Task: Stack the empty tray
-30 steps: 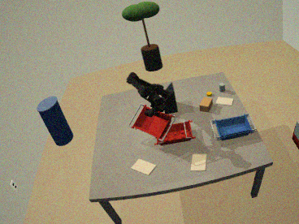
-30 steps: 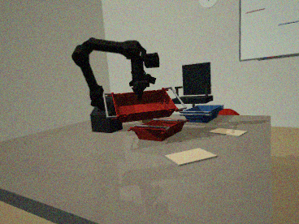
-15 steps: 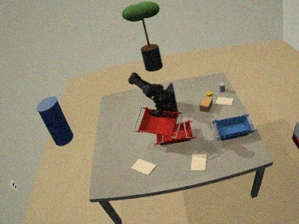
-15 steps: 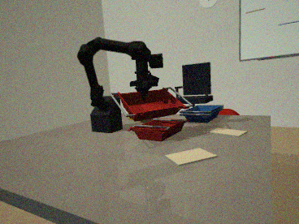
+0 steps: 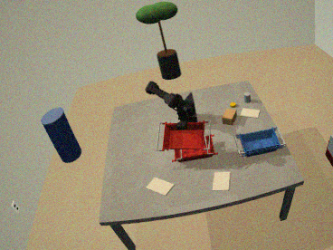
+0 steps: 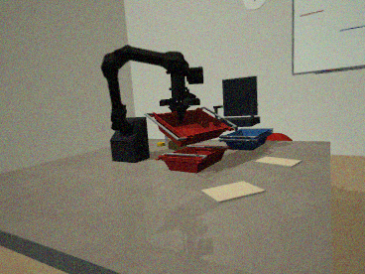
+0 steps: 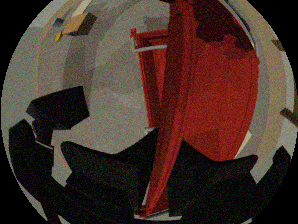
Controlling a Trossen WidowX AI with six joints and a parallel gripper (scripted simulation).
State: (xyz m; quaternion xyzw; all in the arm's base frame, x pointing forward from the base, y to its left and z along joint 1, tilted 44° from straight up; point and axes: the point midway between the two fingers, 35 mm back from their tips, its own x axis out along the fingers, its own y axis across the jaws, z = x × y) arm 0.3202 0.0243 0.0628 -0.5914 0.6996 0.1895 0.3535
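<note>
The red tray lies 80 mm ahead of my gripper tip and 20 mm to the right of it. Round my gripper tip: grey cylinder 430 mm behind, 560 mm to the left, 140 mm below; then small yellow piece 400 mm behind, 410 mm to the left, 170 mm below; then tan block 230 mm behind, 340 mm to the left, 150 mm below.
</note>
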